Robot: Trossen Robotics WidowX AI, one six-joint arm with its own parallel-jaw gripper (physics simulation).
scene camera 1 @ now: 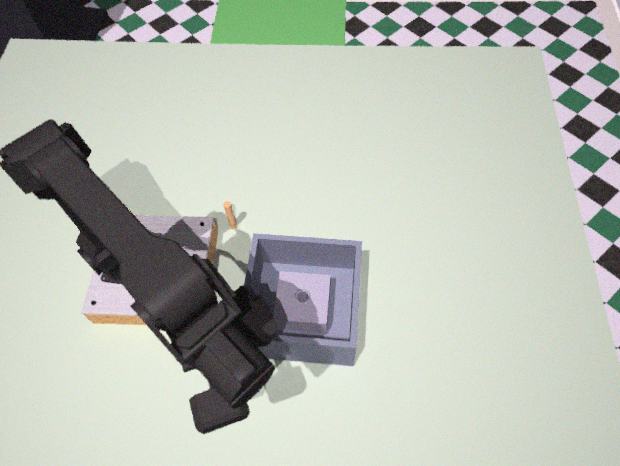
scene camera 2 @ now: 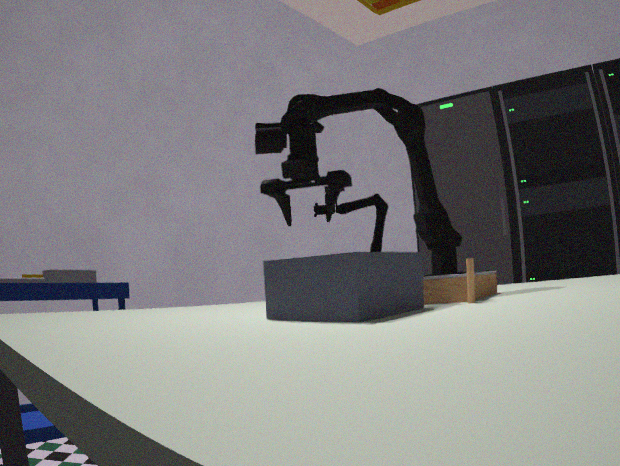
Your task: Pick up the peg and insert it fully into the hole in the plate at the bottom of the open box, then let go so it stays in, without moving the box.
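Pixels of known places: gripper, fingertip midpoint: (scene camera 2: 308, 224); arm's base, link origin: (scene camera 2: 445, 275).
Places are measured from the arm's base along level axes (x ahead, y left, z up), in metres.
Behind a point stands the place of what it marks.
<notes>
The light wooden peg (scene camera 1: 230, 215) {x 0.158, y 0.139, z -0.001 m} (scene camera 2: 470, 280) {x 0.161, y 0.148, z -0.011 m} stands upright on the table, beside the box's upper left corner in scene camera 1. The open grey-blue box (scene camera 1: 308, 238) {x 0.319, y 0.088, z 0.046 m} (scene camera 2: 311, 290) {x 0.418, y 0.013, z -0.005 m} rests on the table. In scene camera 1 the pale plate (scene camera 1: 315, 308) {x 0.350, y -0.021, z 0.006 m} lies on the box's bottom, with a round hole (scene camera 1: 301, 295) {x 0.320, y 0.004, z -0.009 m} near its middle; the plate is hidden by the walls in scene camera 2. My gripper (scene camera 2: 309, 222) {x 0.240, y -0.180, z 0.126 m} is open and empty, pointing down high above the table, apart from the peg. Its fingertips are hidden under the arm in scene camera 1.
The arm's wooden base board (scene camera 1: 112, 295) {x -0.001, y -0.055, z 0.000 m} (scene camera 2: 443, 290) {x 0.135, y 0.073, z -0.027 m} lies left of the box in scene camera 1, with the peg near its corner. Another thin dark arm-like thing (scene camera 2: 379, 225) shows behind the box in scene camera 2. The box walls rise around the plate.
</notes>
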